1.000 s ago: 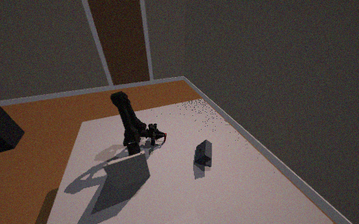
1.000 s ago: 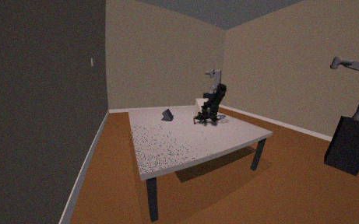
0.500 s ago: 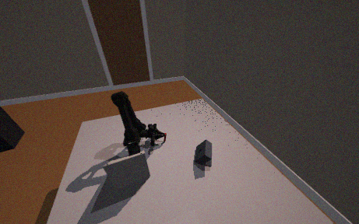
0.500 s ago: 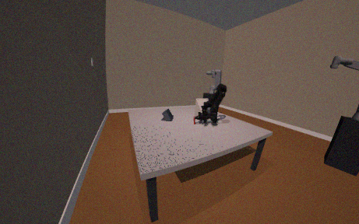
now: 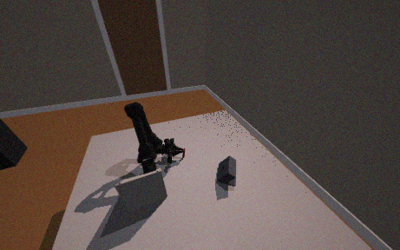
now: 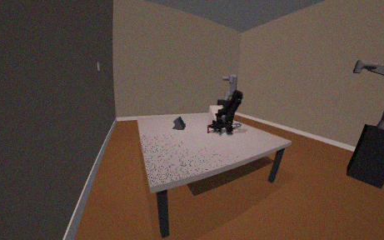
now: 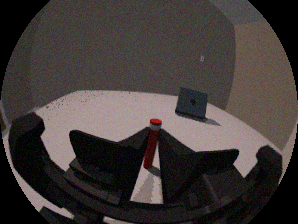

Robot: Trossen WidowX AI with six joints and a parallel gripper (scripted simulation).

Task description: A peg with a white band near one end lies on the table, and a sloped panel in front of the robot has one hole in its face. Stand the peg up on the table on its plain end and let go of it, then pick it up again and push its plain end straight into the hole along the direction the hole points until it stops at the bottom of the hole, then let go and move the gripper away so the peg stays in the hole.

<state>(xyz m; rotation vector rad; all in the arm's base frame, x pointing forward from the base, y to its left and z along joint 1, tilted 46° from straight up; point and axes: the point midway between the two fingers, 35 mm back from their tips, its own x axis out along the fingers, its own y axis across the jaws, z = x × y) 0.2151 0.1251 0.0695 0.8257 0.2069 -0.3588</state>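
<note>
My gripper tip is 10 mm above the red peg. Also, from my gripper tip: sloped panel: 260 mm to the right, 180 mm ahead, 20 mm below.
</note>
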